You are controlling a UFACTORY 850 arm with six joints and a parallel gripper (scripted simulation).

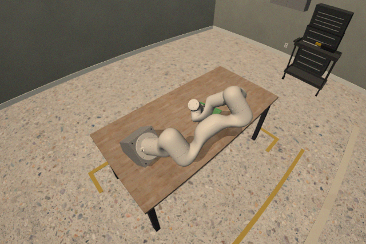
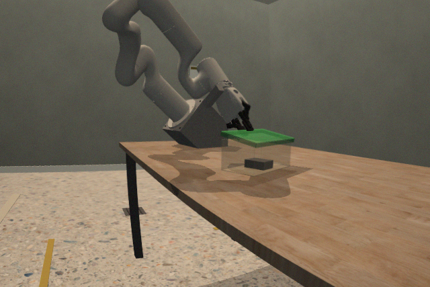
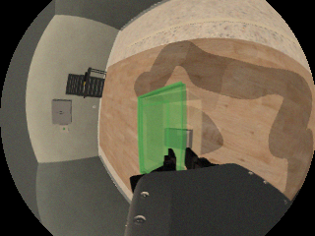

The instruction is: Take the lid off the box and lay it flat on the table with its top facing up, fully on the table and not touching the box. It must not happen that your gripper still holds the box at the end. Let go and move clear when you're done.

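Right now my hand is 7 cm short of the green lid, 2 cm to the right of it and 2 cm above it. Round my hand: box: 8 cm below, 7 cm ahead, 1 cm to the left.
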